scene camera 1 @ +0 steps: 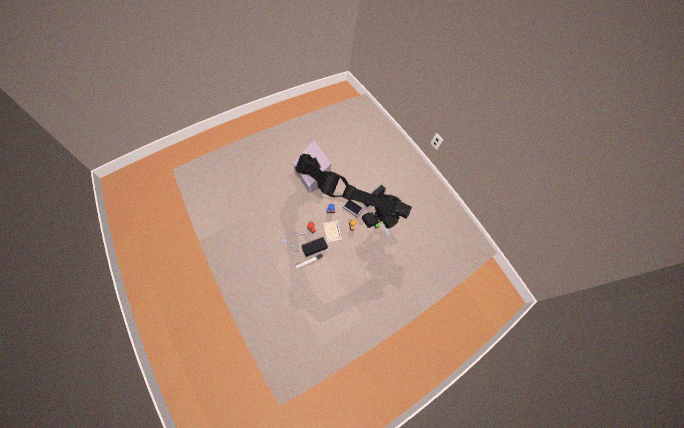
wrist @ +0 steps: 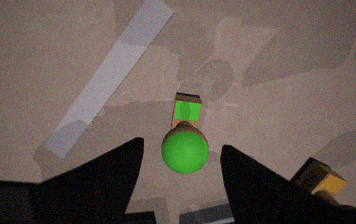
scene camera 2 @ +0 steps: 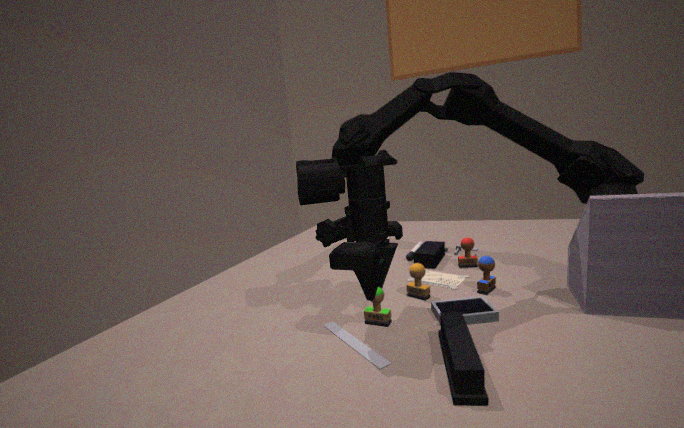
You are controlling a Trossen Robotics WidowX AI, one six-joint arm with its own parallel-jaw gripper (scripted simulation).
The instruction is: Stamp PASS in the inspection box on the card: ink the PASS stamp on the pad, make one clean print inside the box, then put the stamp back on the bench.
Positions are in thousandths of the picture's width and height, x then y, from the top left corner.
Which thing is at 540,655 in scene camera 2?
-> My gripper.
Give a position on a grey ruler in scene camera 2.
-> At 549,838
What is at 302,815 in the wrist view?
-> My gripper.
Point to a long black bar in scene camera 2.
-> At 681,870
